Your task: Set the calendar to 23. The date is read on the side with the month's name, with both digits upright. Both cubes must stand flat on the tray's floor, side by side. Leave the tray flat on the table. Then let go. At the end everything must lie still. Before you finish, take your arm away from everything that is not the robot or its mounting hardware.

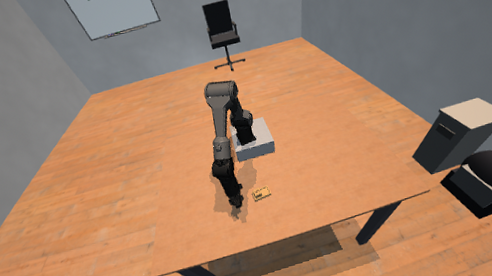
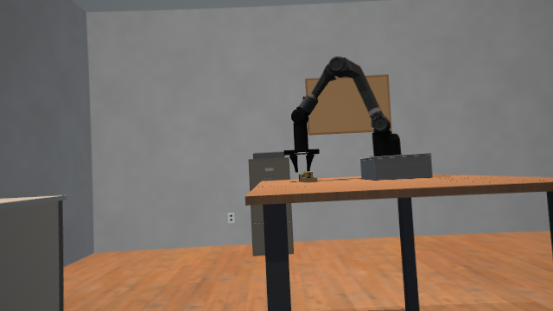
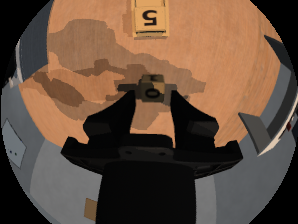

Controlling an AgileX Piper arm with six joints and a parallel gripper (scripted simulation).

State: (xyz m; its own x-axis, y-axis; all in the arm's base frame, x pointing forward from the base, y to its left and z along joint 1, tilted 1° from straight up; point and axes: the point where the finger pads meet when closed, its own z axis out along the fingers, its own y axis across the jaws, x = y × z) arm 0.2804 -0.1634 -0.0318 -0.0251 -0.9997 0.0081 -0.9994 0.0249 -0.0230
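My hand is 30 mm above the tan calendar cube. Round my hand: tan calendar tray (110 mm to the left, 30 mm below).
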